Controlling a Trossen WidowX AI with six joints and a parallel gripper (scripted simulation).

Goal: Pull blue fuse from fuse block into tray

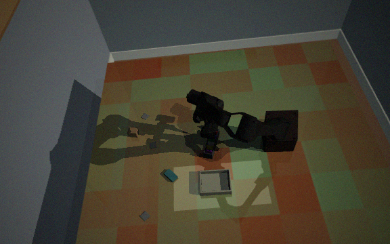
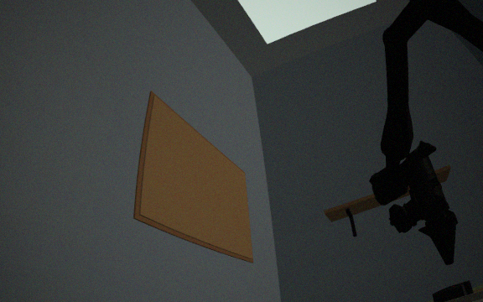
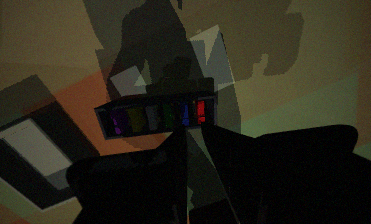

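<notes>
Now: gripper tip 50 mm above the blue fuse. The rest, counted from my gripper tip: tan cube (390 mm ahead, 60 mm below, 40 mm to the right); then teal block (190 mm to the left, 190 mm ahead, 70 mm below); then grey tray (230 mm to the left, 70 mm below, 10 mm behind).
</notes>
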